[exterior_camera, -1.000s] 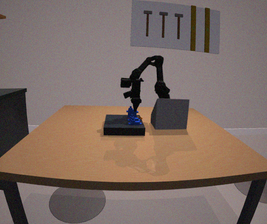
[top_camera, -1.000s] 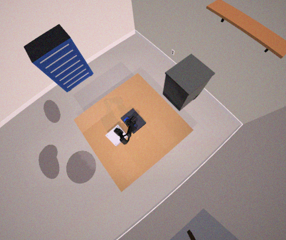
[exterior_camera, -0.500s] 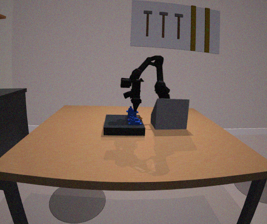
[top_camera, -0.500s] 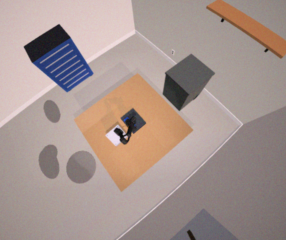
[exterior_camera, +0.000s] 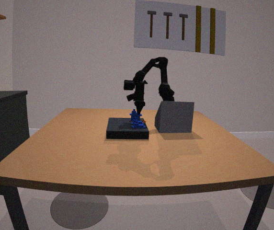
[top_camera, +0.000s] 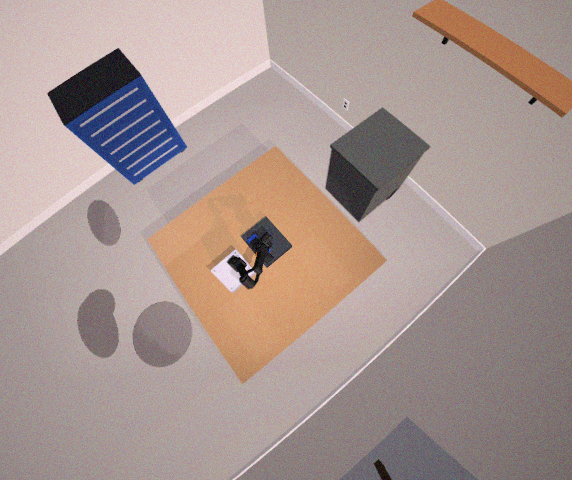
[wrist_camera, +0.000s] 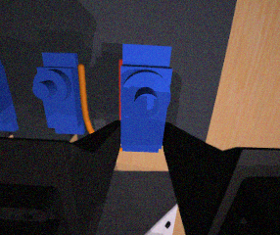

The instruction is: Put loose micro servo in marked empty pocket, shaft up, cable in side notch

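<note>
Right now my gripper tip is 13 cm short of the dark robot deck, 7 cm above it and 6 cm to the right of it.
</note>
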